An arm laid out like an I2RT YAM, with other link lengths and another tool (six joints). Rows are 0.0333 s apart.
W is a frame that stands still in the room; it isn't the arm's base.
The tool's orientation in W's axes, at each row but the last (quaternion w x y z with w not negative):
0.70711, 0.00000, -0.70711, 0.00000
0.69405, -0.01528, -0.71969, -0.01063
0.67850, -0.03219, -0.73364, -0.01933
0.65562, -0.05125, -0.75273, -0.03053
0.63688, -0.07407, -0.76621, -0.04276
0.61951, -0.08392, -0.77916, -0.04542
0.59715, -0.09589, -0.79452, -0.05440
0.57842, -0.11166, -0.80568, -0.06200
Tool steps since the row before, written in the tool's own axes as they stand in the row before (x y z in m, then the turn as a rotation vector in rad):
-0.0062, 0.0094, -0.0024, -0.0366, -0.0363, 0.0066
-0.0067, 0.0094, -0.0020, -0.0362, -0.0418, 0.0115
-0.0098, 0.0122, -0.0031, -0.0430, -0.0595, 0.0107
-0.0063, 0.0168, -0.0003, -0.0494, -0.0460, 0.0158
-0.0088, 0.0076, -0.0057, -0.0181, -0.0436, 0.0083
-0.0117, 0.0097, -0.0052, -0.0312, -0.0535, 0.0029
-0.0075, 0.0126, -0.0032, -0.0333, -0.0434, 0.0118
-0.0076, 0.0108, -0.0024, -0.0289, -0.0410, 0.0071
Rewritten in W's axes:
0.0024, 0.0094, -0.0062, -0.0066, -0.0363, -0.0366
0.0026, 0.0093, -0.0067, -0.0117, -0.0416, -0.0363
0.0047, 0.0117, -0.0097, -0.0117, -0.0595, -0.0428
0.0031, 0.0164, -0.0066, -0.0143, -0.0457, -0.0501
0.0084, 0.0061, -0.0078, -0.0122, -0.0427, -0.0181
0.0093, 0.0077, -0.0105, -0.0060, -0.0543, -0.0292
0.0078, 0.0110, -0.0066, -0.0116, -0.0429, -0.0340
0.0072, 0.0091, -0.0067, -0.0080, -0.0412, -0.0284

